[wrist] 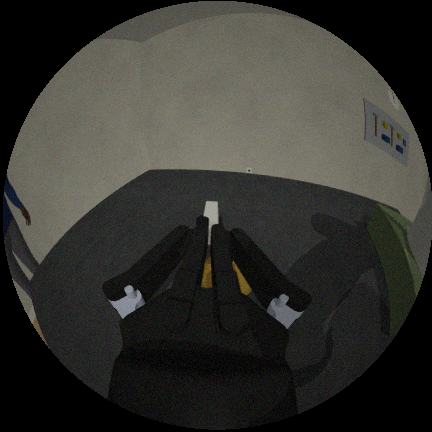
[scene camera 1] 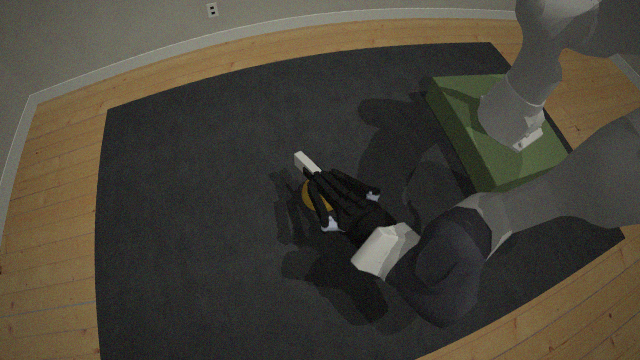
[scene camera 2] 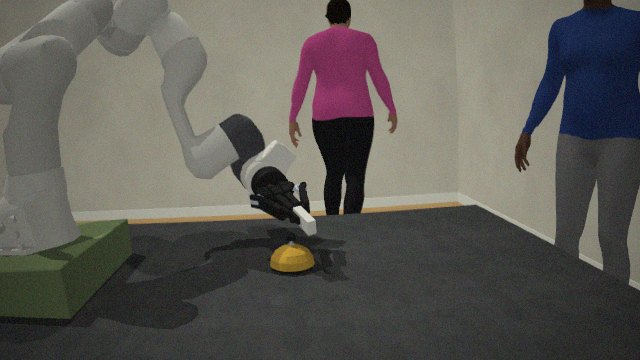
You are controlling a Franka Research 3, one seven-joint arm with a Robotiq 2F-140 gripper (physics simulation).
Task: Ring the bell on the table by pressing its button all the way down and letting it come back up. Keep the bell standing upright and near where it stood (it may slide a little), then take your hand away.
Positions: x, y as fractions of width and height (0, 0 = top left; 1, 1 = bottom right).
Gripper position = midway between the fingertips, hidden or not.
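A yellow dome bell (scene camera 2: 0.46, 0.72) is visible. My gripper appears in scene camera 1 (scene camera 1: 0.46, 0.44), in scene camera 2 (scene camera 2: 0.49, 0.63) and in the wrist view (wrist: 0.49, 0.49).
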